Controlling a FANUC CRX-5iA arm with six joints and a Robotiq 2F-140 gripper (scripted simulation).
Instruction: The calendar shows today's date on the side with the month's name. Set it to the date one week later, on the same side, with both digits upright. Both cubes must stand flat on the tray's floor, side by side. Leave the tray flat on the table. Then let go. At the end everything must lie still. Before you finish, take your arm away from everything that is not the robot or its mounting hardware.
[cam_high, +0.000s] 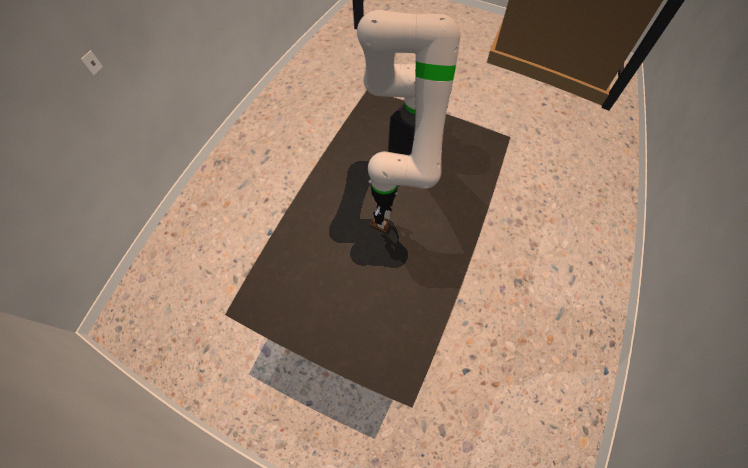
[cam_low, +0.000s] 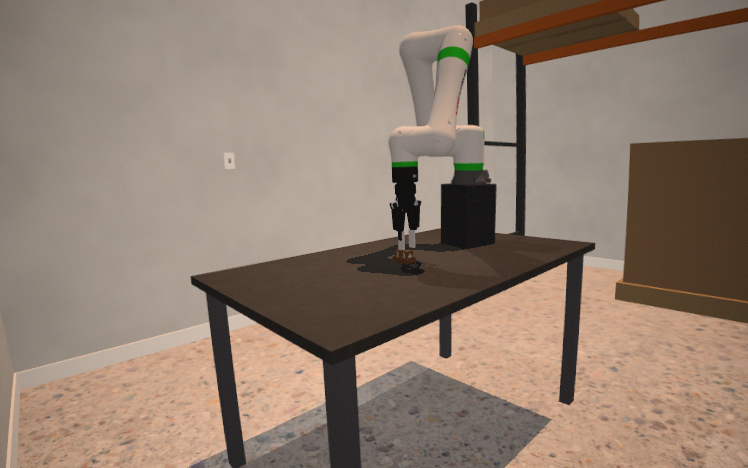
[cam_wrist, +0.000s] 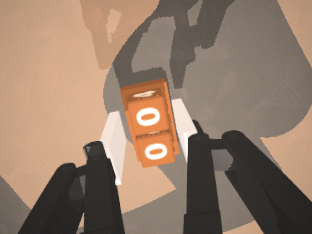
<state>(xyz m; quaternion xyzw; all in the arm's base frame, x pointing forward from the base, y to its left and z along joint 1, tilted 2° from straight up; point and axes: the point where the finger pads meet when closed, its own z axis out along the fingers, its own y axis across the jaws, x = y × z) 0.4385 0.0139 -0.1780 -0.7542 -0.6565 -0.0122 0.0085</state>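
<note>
Now: the brown tray 20 mm to the right of my hand and 70 mm below it.
</note>
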